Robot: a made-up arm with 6 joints. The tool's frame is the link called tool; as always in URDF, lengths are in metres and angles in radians. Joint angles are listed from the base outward. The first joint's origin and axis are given. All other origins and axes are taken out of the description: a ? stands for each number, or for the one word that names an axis. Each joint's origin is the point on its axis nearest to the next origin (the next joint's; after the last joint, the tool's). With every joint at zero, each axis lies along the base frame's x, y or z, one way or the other. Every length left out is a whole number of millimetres.
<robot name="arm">
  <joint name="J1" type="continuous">
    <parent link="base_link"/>
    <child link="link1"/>
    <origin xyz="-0.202 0 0.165" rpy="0 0 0"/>
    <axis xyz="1 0 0"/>
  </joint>
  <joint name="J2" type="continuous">
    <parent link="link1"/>
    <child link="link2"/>
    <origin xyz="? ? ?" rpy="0 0 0"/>
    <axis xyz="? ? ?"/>
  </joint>
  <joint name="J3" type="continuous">
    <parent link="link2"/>
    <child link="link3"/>
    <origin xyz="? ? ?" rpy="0 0 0"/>
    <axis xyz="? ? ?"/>
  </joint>
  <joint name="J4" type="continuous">
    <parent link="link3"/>
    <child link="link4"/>
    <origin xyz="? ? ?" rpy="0 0 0"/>
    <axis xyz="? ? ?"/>
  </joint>
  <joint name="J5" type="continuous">
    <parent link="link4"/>
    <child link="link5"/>
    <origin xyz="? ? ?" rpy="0 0 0"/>
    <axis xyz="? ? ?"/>
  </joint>
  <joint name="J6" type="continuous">
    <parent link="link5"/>
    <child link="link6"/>
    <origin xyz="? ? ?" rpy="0 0 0"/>
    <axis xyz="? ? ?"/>
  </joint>
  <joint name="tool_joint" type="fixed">
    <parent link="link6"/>
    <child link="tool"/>
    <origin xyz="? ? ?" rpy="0 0 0"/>
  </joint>
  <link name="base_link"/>
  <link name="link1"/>
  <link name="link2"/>
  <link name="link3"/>
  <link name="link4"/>
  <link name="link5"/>
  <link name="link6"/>
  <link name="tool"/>
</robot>
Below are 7 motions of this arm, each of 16 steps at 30 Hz.
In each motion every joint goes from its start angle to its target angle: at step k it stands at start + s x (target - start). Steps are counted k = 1, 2, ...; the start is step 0. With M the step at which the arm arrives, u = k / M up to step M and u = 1 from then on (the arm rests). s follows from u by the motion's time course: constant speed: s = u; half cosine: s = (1 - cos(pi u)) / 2; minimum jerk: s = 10 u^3 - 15 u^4 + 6 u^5.
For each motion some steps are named. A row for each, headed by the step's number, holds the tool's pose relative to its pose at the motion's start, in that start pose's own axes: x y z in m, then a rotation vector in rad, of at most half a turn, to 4 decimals.
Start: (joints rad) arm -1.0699 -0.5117 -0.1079 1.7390 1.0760 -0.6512
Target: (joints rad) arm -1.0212 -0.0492 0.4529 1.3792 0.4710 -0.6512
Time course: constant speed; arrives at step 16
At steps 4, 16:
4: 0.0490 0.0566 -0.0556 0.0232 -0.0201 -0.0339
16: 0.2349 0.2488 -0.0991 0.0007 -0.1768 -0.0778

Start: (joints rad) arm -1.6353 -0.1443 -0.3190 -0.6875 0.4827 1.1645
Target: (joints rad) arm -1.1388 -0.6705 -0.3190 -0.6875 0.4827 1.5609
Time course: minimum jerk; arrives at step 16
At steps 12, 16:
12: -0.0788 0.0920 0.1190 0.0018 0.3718 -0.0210
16: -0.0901 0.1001 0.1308 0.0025 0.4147 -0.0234

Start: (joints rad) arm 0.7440 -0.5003 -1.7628 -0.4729 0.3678 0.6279
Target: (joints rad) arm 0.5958 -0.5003 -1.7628 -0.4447 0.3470 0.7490
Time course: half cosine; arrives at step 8
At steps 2, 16:
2: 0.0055 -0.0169 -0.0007 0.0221 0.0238 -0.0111
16: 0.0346 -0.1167 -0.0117 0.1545 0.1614 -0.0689

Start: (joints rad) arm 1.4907 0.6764 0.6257 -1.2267 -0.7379 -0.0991
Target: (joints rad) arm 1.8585 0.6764 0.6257 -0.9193 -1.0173 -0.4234
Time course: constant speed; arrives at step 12
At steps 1, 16:
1: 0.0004 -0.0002 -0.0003 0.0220 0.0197 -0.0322
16: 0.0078 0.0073 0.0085 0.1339 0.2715 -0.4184

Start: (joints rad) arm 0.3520 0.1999 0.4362 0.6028 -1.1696 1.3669
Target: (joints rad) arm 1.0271 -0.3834 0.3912 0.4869 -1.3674 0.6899
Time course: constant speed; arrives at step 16
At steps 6, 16:
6: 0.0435 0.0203 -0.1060 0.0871 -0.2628 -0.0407
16: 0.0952 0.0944 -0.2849 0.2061 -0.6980 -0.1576

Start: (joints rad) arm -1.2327 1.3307 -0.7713 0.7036 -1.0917 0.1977
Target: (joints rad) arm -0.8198 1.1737 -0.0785 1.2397 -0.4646 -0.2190
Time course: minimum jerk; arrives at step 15
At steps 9, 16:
9: 0.0132 0.0304 0.0252 0.4665 -0.0101 0.8678
16: 0.0008 0.0617 0.0328 0.7978 -0.0146 1.2187

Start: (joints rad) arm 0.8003 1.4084 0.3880 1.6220 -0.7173 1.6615
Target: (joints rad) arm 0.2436 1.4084 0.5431 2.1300 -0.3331 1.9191
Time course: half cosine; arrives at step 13
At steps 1, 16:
1: 0.0013 0.0020 0.0013 -0.0074 0.0061 -0.0029
16: 0.1538 0.1236 0.0897 -0.4127 0.5013 -0.2330

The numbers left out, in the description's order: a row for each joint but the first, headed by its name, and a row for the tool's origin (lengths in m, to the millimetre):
J2: xyz 0 -0.047 -0.342, axis 1 0 0
J3: xyz 0 0.293 0.077, axis 0 -1 0
J4: xyz 0.394 0 -0.051, axis 1 0 0
J5: xyz 0 0.096 0.064, axis 0 0 1
J6: xyz 0.068 -0.142 0, axis 0 1 0
tool: xyz -0.111 0 0.003

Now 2 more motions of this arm.
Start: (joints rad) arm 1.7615 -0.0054 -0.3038 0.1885 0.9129 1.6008
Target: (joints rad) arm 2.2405 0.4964 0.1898 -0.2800 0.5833 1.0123
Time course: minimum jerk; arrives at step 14
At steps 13, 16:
13: -0.3709 0.0921 -0.2623 0.3072 -1.2654 0.0105
16: -0.3713 0.0919 -0.2637 0.3095 -1.2693 0.0107

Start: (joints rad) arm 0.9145 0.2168 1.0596 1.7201 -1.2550 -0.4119
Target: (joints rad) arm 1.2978 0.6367 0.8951 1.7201 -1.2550 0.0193
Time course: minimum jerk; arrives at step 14
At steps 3, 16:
3: 0.0030 0.0103 0.0112 0.0499 0.0407 -0.0253
16: 0.0784 0.0374 0.1729 0.7742 0.6237 -0.2105

